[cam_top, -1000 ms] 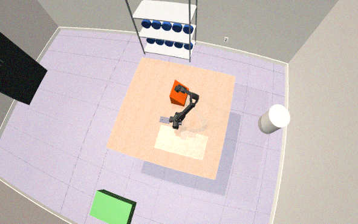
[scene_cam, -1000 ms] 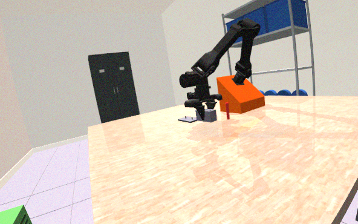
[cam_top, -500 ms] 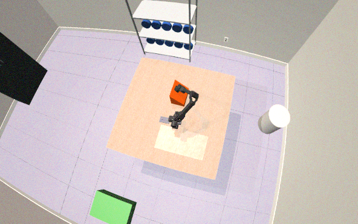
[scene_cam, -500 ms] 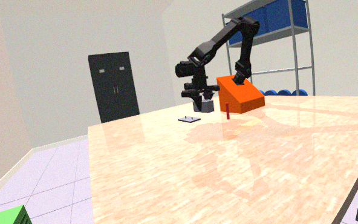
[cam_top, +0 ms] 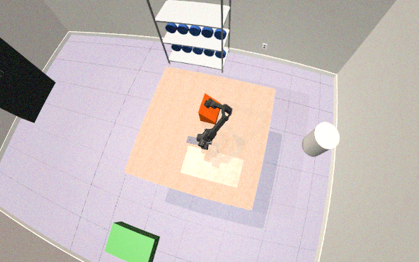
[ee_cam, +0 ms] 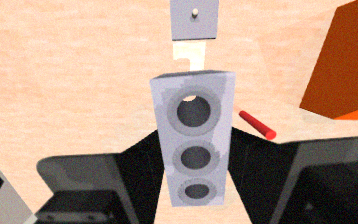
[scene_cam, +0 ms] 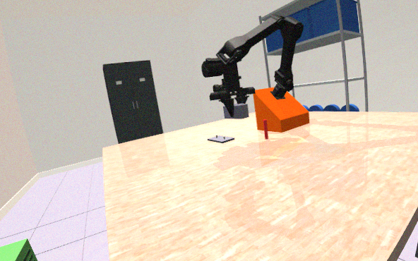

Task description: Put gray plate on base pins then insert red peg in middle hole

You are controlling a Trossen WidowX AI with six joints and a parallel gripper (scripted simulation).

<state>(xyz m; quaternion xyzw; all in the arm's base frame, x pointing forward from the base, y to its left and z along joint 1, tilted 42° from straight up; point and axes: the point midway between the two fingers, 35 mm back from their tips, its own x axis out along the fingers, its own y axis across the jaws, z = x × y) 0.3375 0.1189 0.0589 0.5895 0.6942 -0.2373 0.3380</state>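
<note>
Now: the flat gray base 1 cm ahead of my gripper tip, 15 cm to the right of it and 11 cm below it. From my gripper tip the other things lie so: red peg 12 cm behind, 2 cm to the left, 8 cm below; gray plate 3 cm above.
</note>
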